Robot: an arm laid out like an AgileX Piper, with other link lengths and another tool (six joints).
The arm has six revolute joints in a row. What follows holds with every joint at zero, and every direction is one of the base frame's. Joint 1 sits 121.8 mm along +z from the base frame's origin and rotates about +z. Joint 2 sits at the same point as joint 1 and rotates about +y. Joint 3 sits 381.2 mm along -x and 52.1 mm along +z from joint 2 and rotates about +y. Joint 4 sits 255.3 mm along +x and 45.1 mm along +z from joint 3 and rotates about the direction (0.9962, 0, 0.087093). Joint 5 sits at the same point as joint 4 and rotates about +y. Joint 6 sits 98.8 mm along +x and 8.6 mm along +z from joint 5 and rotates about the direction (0.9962, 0, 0.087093). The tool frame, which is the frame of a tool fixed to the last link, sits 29.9 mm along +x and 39.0 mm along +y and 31.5 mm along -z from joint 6; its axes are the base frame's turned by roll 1.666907, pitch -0.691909 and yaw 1.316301 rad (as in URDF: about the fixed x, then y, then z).
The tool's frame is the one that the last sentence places.
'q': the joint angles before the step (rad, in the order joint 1, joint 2, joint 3, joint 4, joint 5, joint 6). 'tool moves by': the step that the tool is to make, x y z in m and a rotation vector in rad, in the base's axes. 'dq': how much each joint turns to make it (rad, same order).
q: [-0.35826, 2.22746, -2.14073, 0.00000, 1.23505, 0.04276]
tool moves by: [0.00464, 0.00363, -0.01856, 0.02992, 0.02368, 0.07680]
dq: [0.00350, 0.03742, -0.00375, 0.04425, 0.00061, -0.07796]
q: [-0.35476, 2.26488, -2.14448, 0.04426, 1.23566, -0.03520]
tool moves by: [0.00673, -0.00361, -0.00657, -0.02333, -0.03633, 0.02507]
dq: [0.00000, 0.01179, 0.00004, 0.00000, -0.05285, -0.02893]
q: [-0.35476, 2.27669, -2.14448, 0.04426, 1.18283, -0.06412]
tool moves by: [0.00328, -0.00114, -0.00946, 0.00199, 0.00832, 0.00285]
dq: [0.00033, 0.01792, -0.00184, 0.00000, -0.00748, -0.00303]
